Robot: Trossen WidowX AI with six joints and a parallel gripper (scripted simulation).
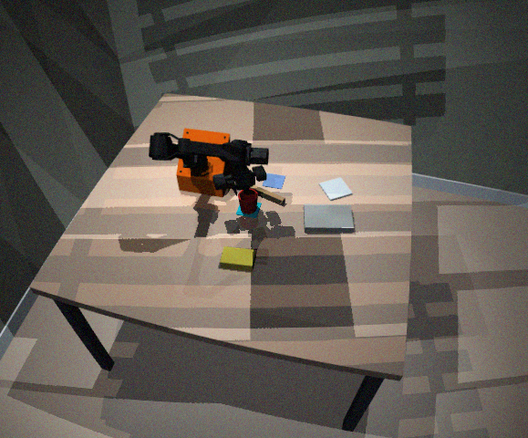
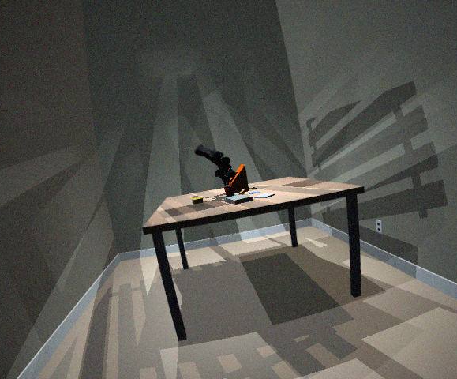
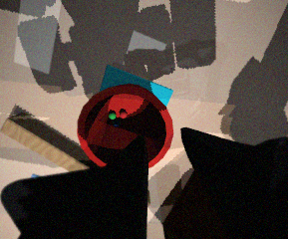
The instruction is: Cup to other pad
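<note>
The red cup lies 4 cm below my gripper tip, 3 cm ahead of it and 1 cm to the left of it. Round my gripper tip: teal pad (9 cm below, 3 cm ahead, 1 cm to the left); light blue pad (18 cm to the left, 10 cm ahead, 9 cm below); wooden bar (10 cm to the left, 8 cm below, 6 cm ahead).
</note>
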